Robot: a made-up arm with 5 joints. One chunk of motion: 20 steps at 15 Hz.
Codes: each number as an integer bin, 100 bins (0 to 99) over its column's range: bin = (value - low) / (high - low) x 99, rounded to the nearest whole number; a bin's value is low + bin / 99 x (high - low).
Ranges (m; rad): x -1..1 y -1..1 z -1..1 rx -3.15..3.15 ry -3.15..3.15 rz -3.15..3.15
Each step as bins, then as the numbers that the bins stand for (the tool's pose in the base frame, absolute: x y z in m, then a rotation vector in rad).
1 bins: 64 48 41 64 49 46
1 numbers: 0.2929 -0.0303 -0.1717 0.9227 -0.0318 -0.2227
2 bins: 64 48 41 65 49 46
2 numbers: 0.2929 -0.0303 -0.1717 0.9864 -0.0318 -0.2227
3 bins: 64 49 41 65 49 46
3 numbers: 0.2929 -0.0101 -0.1717 0.9864 -0.0318 -0.2227
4 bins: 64 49 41 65 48 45
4 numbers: 0.2929 -0.0101 -0.1717 0.9864 -0.0955 -0.2864
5 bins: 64 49 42 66 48 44
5 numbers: 0.2929 -0.0101 -0.1515 1.0500 -0.0955 -0.3500
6 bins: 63 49 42 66 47 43
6 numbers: 0.2727 -0.0101 -0.1515 1.0500 -0.1591 -0.4136
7 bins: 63 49 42 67 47 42
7 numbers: 0.2727 -0.0101 -0.1515 1.1136 -0.1591 -0.4773
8 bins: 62 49 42 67 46 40
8 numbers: 0.2525 -0.0101 -0.1515 1.1136 -0.2227 -0.6045
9 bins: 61 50 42 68 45 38
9 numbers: 0.2323 0.0101 -0.1515 1.1773 -0.2864 -0.7318
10 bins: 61 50 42 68 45 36
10 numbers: 0.2323 0.0101 -0.1515 1.1773 -0.2864 -0.8591
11 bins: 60 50 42 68 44 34
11 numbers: 0.2121 0.0101 -0.1515 1.1773 -0.3500 -0.9864
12 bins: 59 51 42 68 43 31
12 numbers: 0.1919 0.0303 -0.1515 1.1773 -0.4136 -1.1773
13 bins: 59 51 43 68 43 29
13 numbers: 0.1919 0.0303 -0.1313 1.1773 -0.4136 -1.3045
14 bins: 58 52 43 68 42 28
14 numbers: 0.1717 0.0505 -0.1313 1.1773 -0.4773 -1.3682
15 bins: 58 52 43 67 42 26
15 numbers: 0.1717 0.0505 -0.1313 1.1136 -0.4773 -1.4955
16 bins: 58 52 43 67 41 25
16 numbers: 0.1717 0.0505 -0.1313 1.1136 -0.5409 -1.5591
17 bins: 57 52 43 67 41 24
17 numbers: 0.1515 0.0505 -0.1313 1.1136 -0.5409 -1.6227
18 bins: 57 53 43 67 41 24
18 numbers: 0.1515 0.0707 -0.1313 1.1136 -0.5409 -1.6227
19 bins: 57 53 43 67 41 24
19 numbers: 0.1515 0.0707 -0.1313 1.1136 -0.5409 -1.6227
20 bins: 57 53 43 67 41 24
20 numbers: 0.1515 0.0707 -0.1313 1.1136 -0.5409 -1.6227
